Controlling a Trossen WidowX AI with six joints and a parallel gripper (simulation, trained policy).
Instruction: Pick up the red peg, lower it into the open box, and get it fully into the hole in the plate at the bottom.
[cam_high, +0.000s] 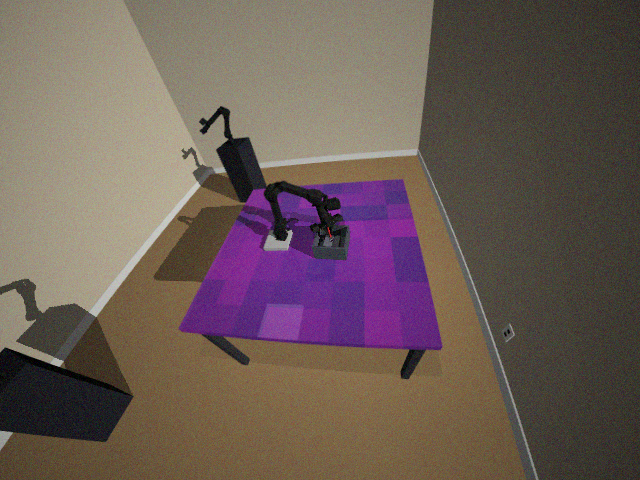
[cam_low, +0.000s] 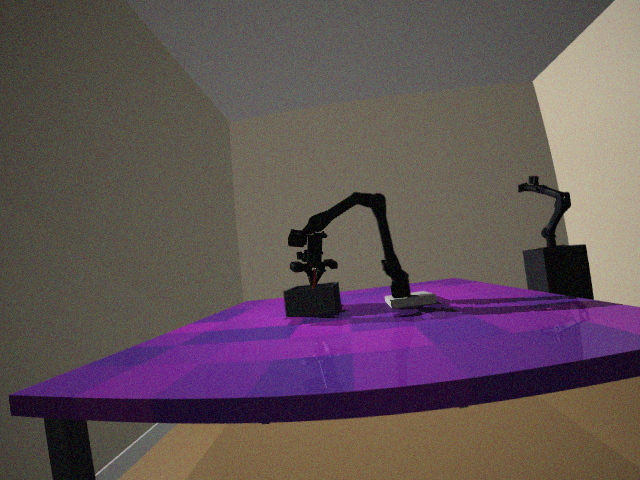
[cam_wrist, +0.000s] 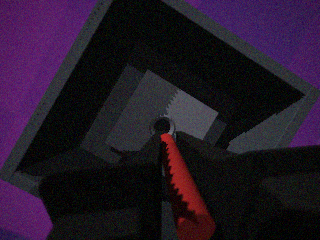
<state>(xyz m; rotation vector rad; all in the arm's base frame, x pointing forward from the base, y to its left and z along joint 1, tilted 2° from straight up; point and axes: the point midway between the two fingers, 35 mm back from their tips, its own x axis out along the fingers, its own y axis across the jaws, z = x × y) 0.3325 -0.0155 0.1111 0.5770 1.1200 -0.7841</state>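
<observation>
Now: the red peg 10 mm behind my gripper tip, 10 mm to the left of it and 20 mm above it. Also, from my gripper tip: grey plate (50 mm below); then dark box (70 mm below).
</observation>
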